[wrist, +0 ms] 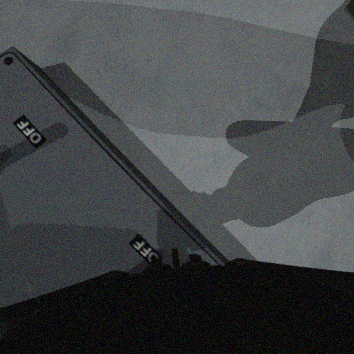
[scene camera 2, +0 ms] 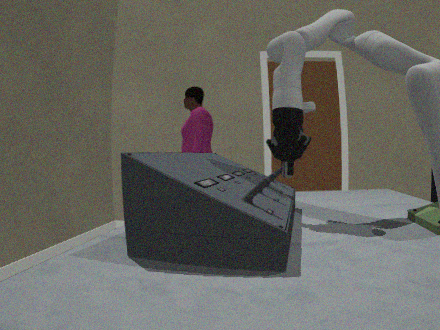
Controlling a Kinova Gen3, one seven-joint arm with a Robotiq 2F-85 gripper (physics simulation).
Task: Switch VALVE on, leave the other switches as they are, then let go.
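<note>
A dark grey console with a sloping top stands on the table. A lever sticks up from its slope. My gripper is shut and points down over the low side of the slope. In scene camera 2 its fingertips are beside the lever's upper end; whether they touch it I cannot tell. In the wrist view one OFF label lies at the left and another OFF label lies close to the fingertips, partly hidden. No VALVE label can be read, so I cannot tell which switch is VALVE.
Square framed panels lie higher on the console's slope. A green block is at the table's right. A person in a pink top stands behind the console, left of a brown door. Arm shadows fall across the table.
</note>
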